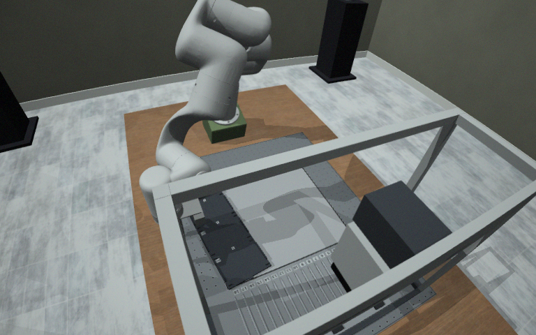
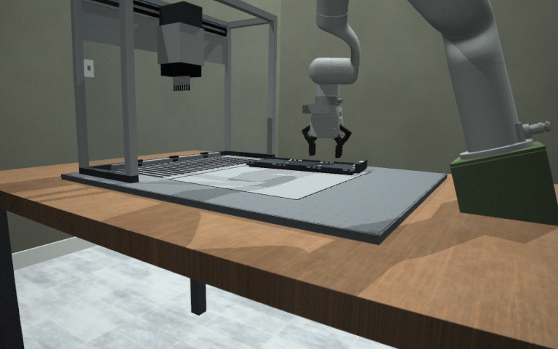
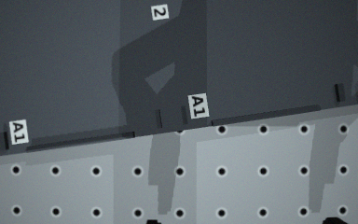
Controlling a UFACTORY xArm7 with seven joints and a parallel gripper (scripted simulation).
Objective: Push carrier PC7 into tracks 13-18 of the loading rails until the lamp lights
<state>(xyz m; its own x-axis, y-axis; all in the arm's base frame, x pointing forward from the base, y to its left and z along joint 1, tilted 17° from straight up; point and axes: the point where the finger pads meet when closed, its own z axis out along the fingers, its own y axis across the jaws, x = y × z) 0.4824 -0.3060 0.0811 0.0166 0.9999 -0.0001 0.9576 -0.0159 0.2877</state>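
Right now my hand is 13 cm to the right of the carrier PC7 and 2 cm above it.
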